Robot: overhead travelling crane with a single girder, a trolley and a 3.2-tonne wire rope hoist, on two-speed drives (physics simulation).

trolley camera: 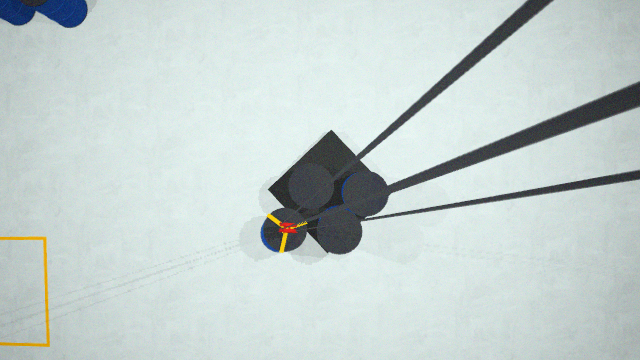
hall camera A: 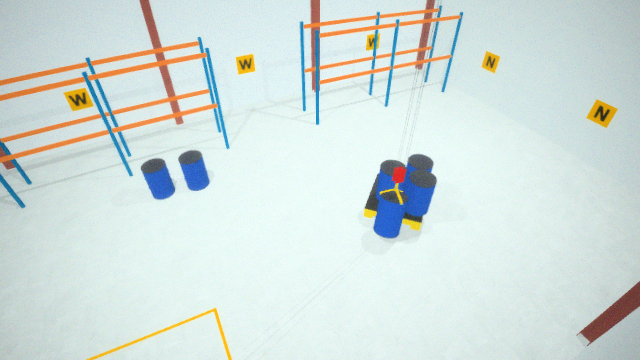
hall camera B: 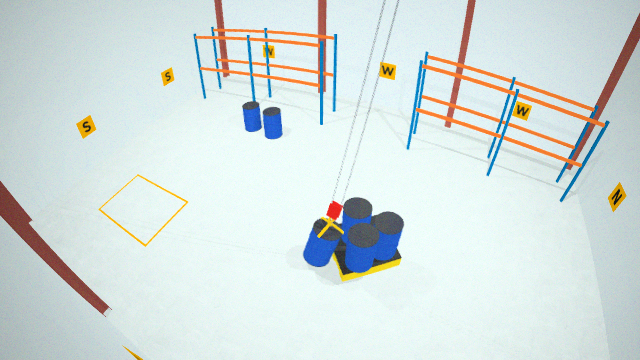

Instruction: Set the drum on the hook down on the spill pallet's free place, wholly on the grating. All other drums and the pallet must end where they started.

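Note:
The blue drum on the hook (hall camera A: 388,220) (hall camera B: 320,250) (trolley camera: 295,243) is tilted, its foot swung away from the spill pallet (hall camera A: 372,199) (hall camera B: 371,270) (trolley camera: 331,147). It is beside the pallet's lower left edge in the trolley view; whether it touches the pallet or a drum, I cannot tell. My gripper (hall camera A: 394,193) (hall camera B: 330,227) (trolley camera: 286,228), yellow arms under the red hook block, is shut on its top. Three dark-topped blue drums stand on the pallet: one (hall camera A: 421,197) (hall camera B: 361,252), one (hall camera B: 392,240) and one (hall camera B: 357,209). Bare grating shows at the pallet's upper corner in the trolley view.
Two more blue drums (hall camera A: 159,181) (hall camera A: 194,172) (hall camera B: 252,119) (hall camera B: 273,125) stand near a rack (hall camera A: 107,120) (hall camera B: 321,95). A second rack (hall camera A: 317,95) (hall camera B: 411,125) stands along the same wall. A yellow floor outline (hall camera A: 152,334) (hall camera B: 119,192) (trolley camera: 46,285) lies away from the pallet.

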